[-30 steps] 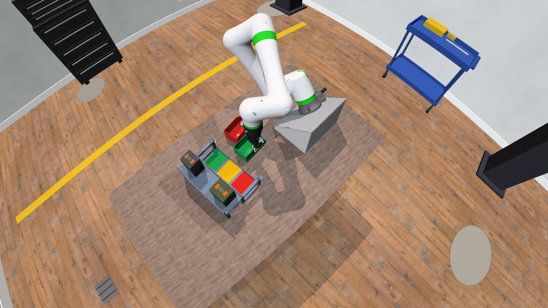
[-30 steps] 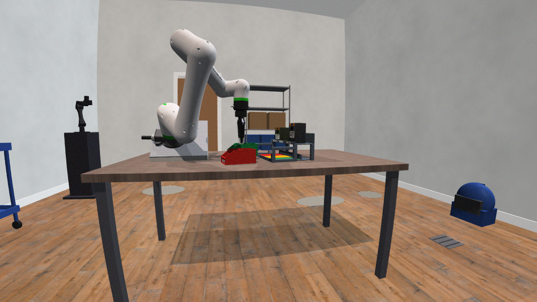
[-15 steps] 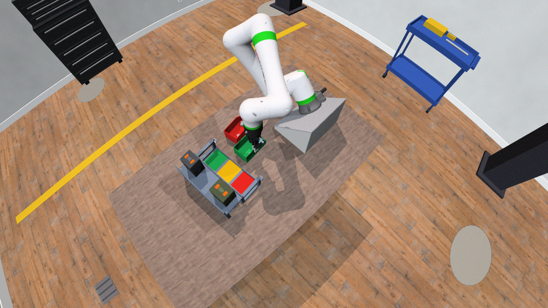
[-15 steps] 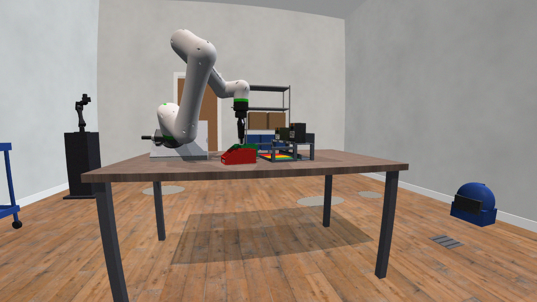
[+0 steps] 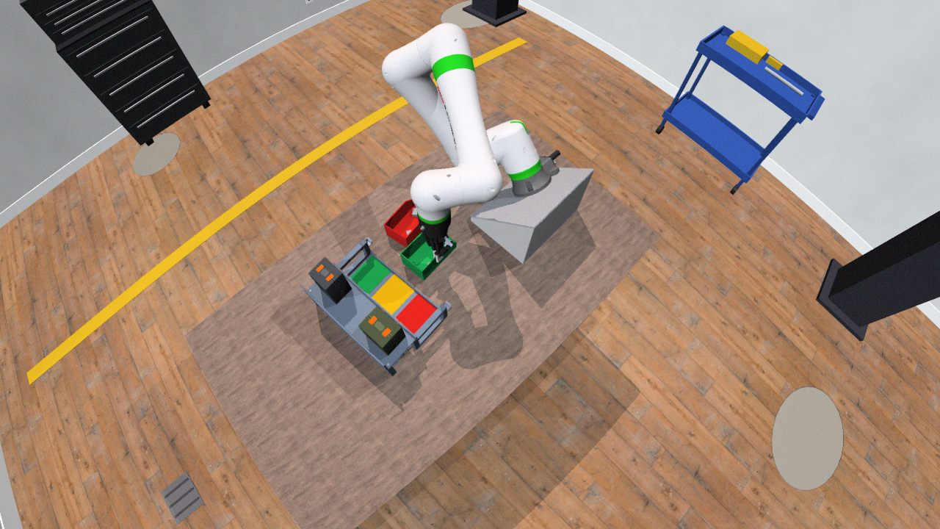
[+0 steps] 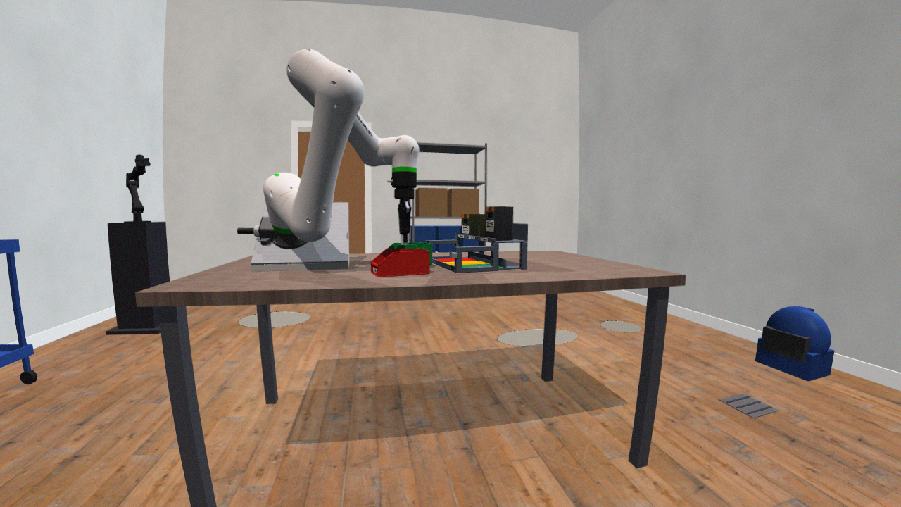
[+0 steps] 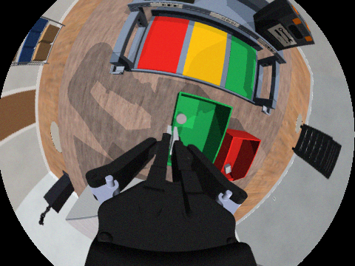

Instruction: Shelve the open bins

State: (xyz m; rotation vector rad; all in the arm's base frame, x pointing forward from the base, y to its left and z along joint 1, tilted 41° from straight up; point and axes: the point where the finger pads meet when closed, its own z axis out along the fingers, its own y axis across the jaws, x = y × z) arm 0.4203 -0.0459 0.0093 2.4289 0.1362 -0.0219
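The green bin lies 5 cm to the right of my hand and 4 cm below it. The rest, counted from my hand: red bin: 4 cm behind, 19 cm to the right, 5 cm below.
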